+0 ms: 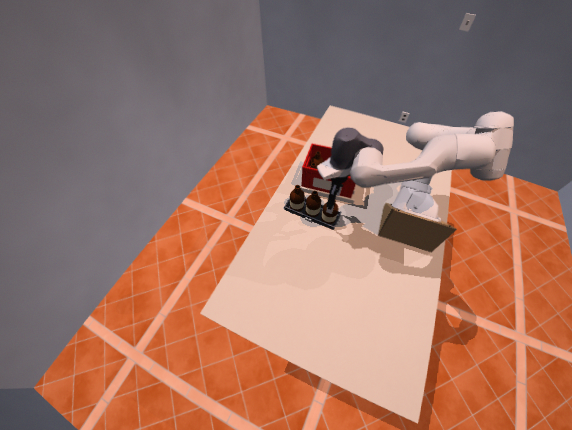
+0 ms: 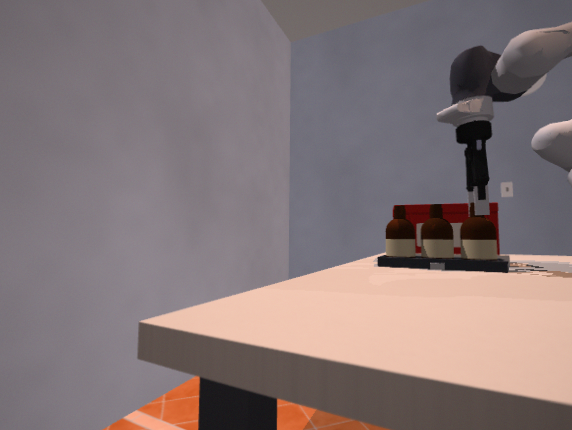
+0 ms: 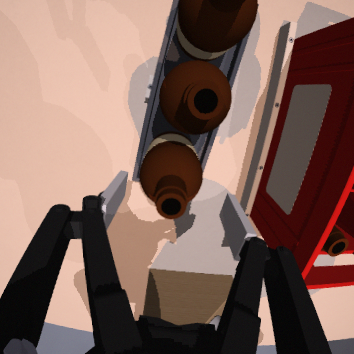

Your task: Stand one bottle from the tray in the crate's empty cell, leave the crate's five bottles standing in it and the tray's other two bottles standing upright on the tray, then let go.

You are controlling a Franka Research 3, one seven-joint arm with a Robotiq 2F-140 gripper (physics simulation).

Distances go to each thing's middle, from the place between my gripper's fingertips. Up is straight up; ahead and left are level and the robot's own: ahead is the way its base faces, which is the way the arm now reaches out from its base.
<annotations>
Right now my hand is 12 cm to the left of the grey rail [image 3: 283, 50], 11 cm above it and 8 cm short of it.
</annotations>
